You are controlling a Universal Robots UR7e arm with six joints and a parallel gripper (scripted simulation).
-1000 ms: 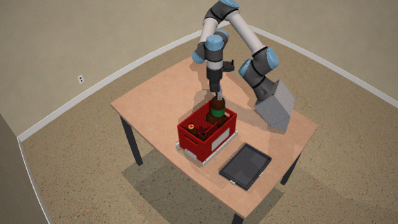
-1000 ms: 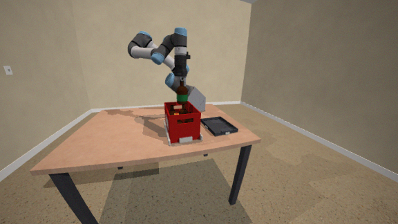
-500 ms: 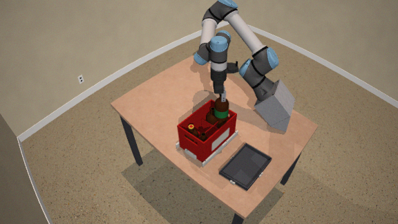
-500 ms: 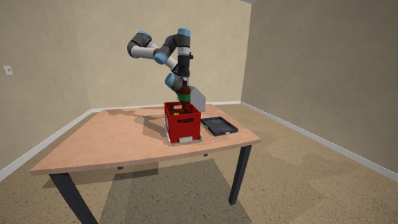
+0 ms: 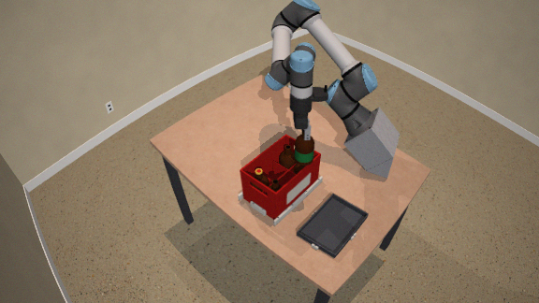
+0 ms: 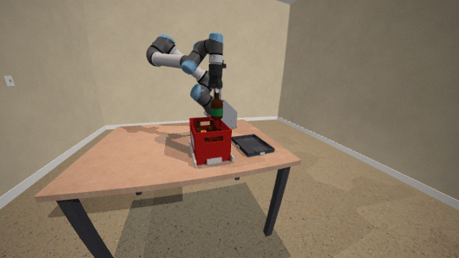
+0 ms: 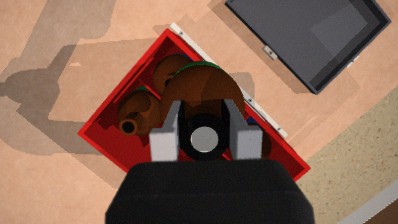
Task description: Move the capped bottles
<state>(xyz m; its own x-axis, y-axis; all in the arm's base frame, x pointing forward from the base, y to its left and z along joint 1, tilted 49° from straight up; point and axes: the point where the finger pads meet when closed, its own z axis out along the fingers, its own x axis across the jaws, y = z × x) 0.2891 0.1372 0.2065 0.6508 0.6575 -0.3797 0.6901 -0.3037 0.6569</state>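
The white-capped bottle is 6 cm below my hand. Round my hand: dark tray (31 cm below, 22 cm to the left, 6 cm ahead); then red crate (24 cm below, 7 cm to the right, 6 cm ahead).
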